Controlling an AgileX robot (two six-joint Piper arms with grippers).
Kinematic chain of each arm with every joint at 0, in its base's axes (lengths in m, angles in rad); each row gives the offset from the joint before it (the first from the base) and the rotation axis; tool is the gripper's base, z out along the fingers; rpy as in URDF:
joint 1: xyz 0 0 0.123 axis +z
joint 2: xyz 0 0 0 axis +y
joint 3: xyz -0.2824 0 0.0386 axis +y
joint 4: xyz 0.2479 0 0.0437 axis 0.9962 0 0.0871
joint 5: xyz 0 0 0 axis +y
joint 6: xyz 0.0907 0 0.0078 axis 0.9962 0 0.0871
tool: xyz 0 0 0 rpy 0 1.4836 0
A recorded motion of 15 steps. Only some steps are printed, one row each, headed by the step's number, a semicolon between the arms.
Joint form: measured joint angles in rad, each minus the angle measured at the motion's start. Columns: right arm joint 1, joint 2, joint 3, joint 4, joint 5, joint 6; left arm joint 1, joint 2, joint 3, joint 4, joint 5, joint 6.
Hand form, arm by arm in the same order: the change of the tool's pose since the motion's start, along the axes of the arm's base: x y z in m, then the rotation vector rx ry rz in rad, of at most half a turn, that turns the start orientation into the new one. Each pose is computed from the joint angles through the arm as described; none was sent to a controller.
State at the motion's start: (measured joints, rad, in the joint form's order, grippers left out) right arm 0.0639 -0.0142 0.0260 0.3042 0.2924 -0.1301; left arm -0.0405 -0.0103 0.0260 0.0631 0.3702 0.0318
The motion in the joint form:
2: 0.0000 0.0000 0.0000 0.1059 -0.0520 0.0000; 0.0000 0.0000 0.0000 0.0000 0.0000 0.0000
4: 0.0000 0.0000 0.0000 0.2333 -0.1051 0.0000; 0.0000 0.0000 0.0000 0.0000 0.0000 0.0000
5: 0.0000 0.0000 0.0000 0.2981 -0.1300 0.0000; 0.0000 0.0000 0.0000 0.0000 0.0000 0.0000
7: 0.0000 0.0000 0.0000 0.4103 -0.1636 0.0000; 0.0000 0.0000 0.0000 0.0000 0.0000 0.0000
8: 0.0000 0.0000 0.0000 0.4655 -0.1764 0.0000; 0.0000 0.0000 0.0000 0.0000 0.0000 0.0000
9: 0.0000 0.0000 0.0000 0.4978 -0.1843 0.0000; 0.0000 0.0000 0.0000 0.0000 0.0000 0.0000
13: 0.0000 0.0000 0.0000 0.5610 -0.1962 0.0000; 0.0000 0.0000 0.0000 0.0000 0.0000 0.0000
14: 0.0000 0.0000 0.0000 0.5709 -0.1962 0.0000; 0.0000 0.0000 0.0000 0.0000 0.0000 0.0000
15: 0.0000 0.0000 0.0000 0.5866 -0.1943 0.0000; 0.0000 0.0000 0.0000 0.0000 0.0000 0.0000
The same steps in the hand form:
2: 0.0008 0.0008 0.0052 0.1098 -0.0418 -0.0102; 0.0000 0.0000 0.0000 0.0000 0.0000 0.0000
4: 0.0014 0.0009 0.0106 0.2413 -0.0809 -0.0254; 0.0000 0.0000 0.0000 0.0000 0.0000 0.0000
5: 0.0017 0.0006 0.0131 0.3080 -0.0978 -0.0345; 0.0000 0.0000 0.0000 0.0000 0.0000 0.0000
7: 0.0019 0.0000 0.0164 0.4226 -0.1171 -0.0493; 0.0000 0.0000 0.0000 0.0000 0.0000 0.0000
8: 0.0020 -0.0003 0.0177 0.4786 -0.1226 -0.0558; 0.0000 0.0000 0.0000 0.0000 0.0000 0.0000
9: 0.0020 -0.0006 0.0184 0.5114 -0.1260 -0.0601; 0.0000 0.0000 0.0000 0.0000 0.0000 0.0000
13: 0.0021 -0.0010 0.0196 0.5753 -0.1293 -0.0673; 0.0000 0.0000 0.0000 0.0000 0.0000 0.0000
14: 0.0021 -0.0010 0.0197 0.5851 -0.1282 -0.0674; 0.0000 0.0000 0.0000 0.0000 0.0000 0.0000
15: 0.0020 -0.0007 0.0197 0.6006 -0.1249 -0.0665; 0.0000 0.0000 0.0000 0.0000 0.0000 0.0000

